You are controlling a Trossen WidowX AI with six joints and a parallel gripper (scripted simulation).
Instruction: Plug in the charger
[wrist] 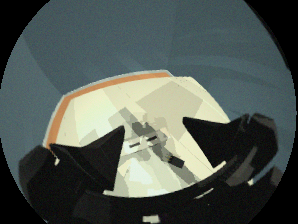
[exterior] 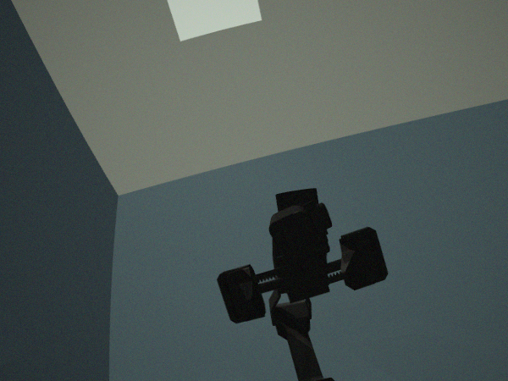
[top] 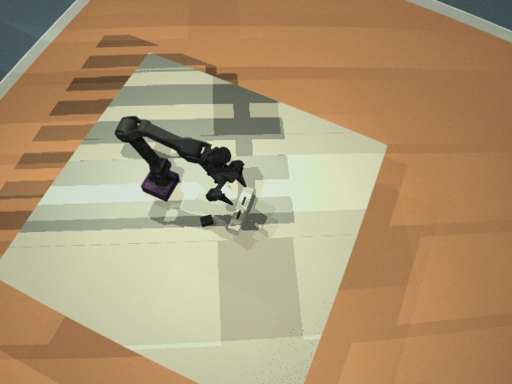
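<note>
My gripper tip is now 80 mm past the dark two-prong charger, 80 mm to the left of it and 190 mm above it.
</note>
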